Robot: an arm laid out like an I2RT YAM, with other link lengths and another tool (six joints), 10 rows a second.
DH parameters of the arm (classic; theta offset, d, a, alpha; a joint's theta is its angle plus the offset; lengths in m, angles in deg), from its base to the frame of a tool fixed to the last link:
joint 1: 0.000 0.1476 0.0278 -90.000
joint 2: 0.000 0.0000 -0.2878 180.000
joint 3: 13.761 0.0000 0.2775 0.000
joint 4: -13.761 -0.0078 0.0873 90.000
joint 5: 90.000 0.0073 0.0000 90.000
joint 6: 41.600 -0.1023 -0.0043 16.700
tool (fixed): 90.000 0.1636 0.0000 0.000
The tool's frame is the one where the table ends.
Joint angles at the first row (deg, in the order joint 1, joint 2, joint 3, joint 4, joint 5, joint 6):
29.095, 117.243, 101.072, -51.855, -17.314, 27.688
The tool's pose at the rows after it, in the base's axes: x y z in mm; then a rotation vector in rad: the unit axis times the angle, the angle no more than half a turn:
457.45 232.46 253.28 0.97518 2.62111 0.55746
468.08 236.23 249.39 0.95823 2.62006 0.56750
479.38 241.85 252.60 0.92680 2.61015 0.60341
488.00 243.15 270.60 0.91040 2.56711 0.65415
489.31 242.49 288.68 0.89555 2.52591 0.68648
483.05 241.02 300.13 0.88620 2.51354 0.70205
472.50 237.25 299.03 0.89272 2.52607 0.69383
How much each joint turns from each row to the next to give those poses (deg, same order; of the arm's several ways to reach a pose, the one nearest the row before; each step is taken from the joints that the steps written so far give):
-0.353, 1.493, 1.666, -0.175, -0.264, -0.265
-0.264, 2.284, 2.547, -0.003, -0.264, -0.878
-0.177, 2.023, 3.417, -0.085, -0.702, -1.143
-0.351, 0.357, 3.433, -0.090, -0.264, -0.265
-0.088, -0.964, 1.419, 0.174, 0.349, -0.088
0.173, -1.844, -0.784, -0.086, 0.002, 0.000
0.177, -2.283, -3.424, 0.440, -0.088, 0.263

